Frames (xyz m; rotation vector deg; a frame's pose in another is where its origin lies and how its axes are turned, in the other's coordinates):
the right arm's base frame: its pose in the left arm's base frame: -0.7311 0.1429 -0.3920 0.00 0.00 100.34
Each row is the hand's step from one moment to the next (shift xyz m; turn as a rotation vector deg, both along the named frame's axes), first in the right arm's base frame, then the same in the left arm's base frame.
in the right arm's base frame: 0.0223 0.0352 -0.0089 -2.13 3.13 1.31
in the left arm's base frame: -0.0386 0.0156 -0.0089 -2.70 -2.66 1.31
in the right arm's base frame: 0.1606 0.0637 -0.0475 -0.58 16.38 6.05
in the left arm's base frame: -0.0915 0.1466 -0.0475 -16.01 -3.51 6.05
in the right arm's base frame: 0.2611 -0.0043 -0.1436 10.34 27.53 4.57
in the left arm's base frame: -0.0426 0.2576 -0.1436 -28.94 5.23 4.57
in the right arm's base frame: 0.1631 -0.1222 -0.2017 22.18 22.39 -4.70
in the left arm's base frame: 0.0909 0.1824 -0.2017 -26.01 17.80 -4.70
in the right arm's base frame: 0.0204 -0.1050 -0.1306 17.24 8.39 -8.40
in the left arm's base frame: 0.0996 0.0389 -0.1306 -11.35 15.45 -8.40
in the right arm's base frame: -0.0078 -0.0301 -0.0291 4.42 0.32 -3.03
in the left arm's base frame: 0.0310 -0.0023 -0.0291 -1.11 4.29 -3.03
